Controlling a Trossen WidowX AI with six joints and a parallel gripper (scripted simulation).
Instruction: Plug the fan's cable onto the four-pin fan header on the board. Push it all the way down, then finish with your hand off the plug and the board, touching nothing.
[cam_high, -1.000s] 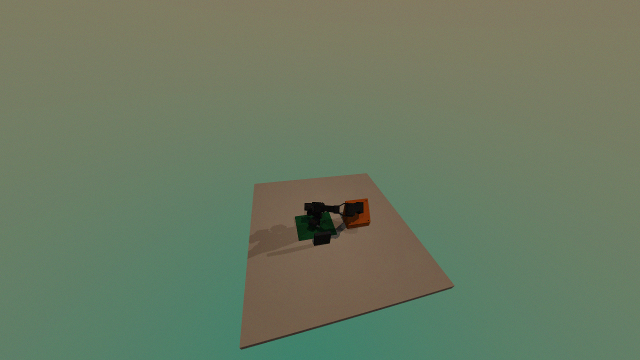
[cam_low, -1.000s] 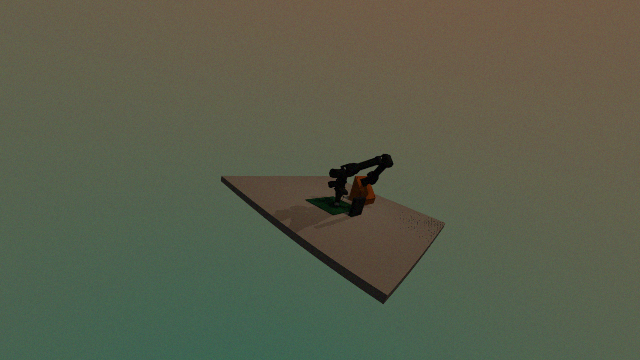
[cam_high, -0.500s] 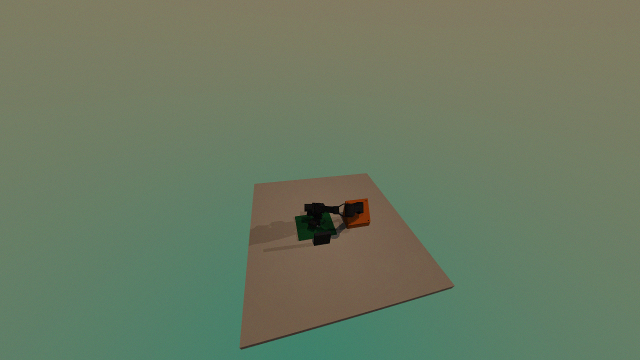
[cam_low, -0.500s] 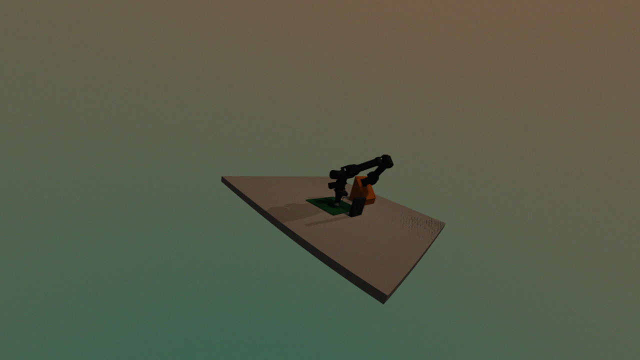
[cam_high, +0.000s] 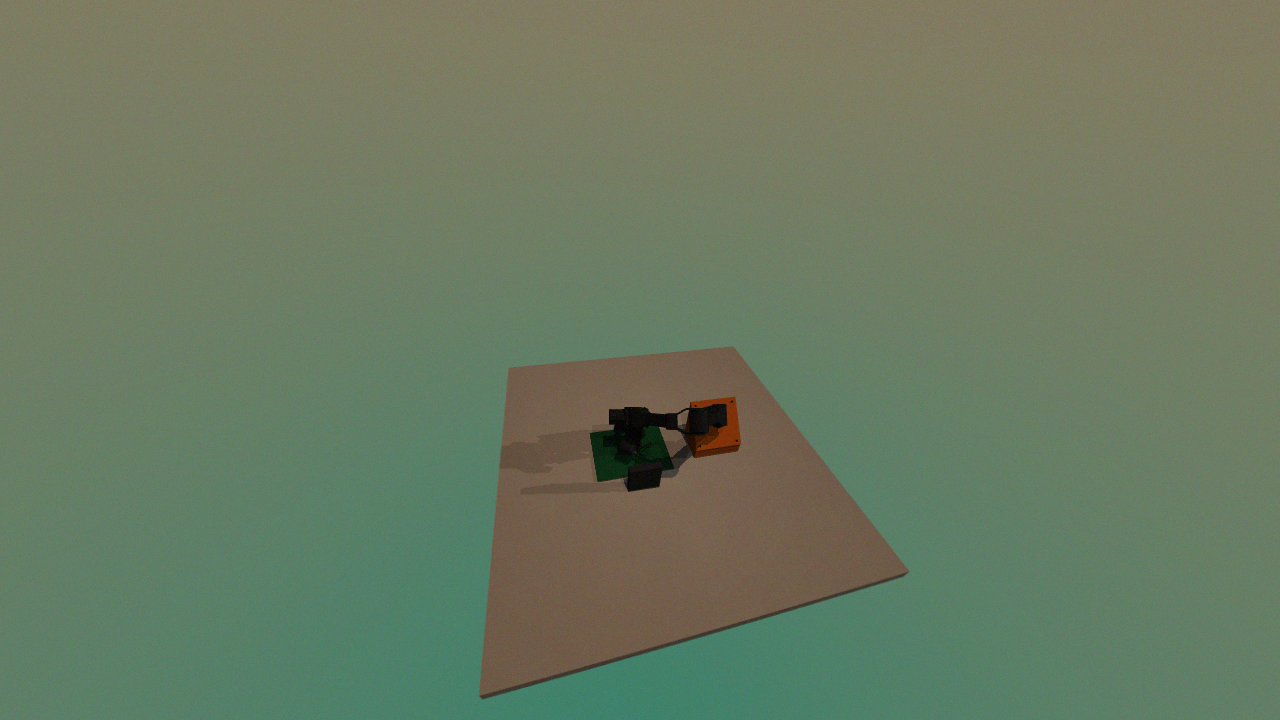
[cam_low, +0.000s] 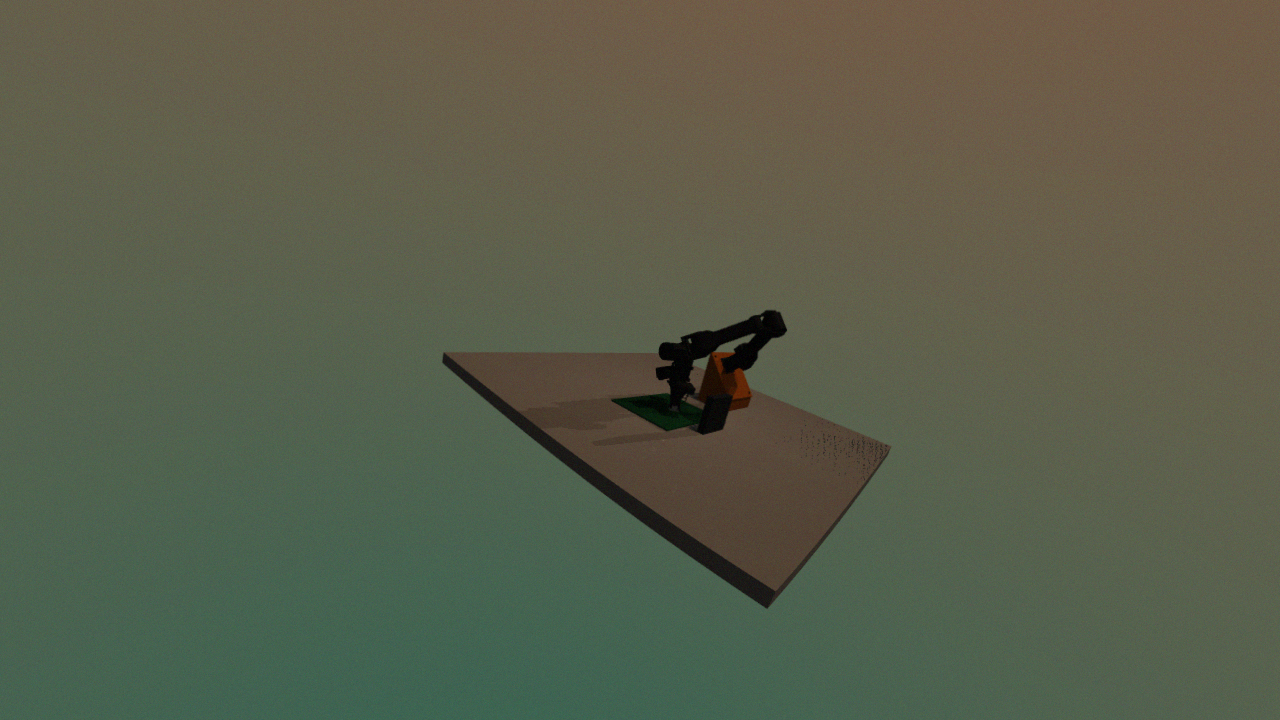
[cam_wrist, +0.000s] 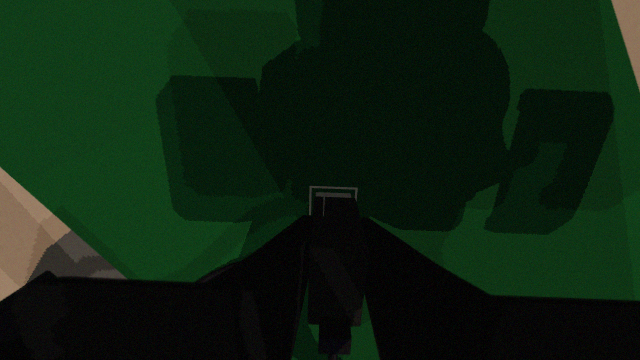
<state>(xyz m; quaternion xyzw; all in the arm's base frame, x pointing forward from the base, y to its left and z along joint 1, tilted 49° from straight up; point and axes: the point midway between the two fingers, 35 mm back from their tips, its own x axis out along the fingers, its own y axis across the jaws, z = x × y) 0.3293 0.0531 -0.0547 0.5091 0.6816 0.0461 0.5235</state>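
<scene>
My gripper tip is now 10 mm below the black fan plug and 10 mm past it. The rest, counted from my gripper tip: green board (40 mm below, 10 mm to the right, 10 mm ahead); then black fan (160 mm to the left, 40 mm above); then white four-pin fan header (20 mm below, 10 mm to the left, 10 mm behind).
</scene>
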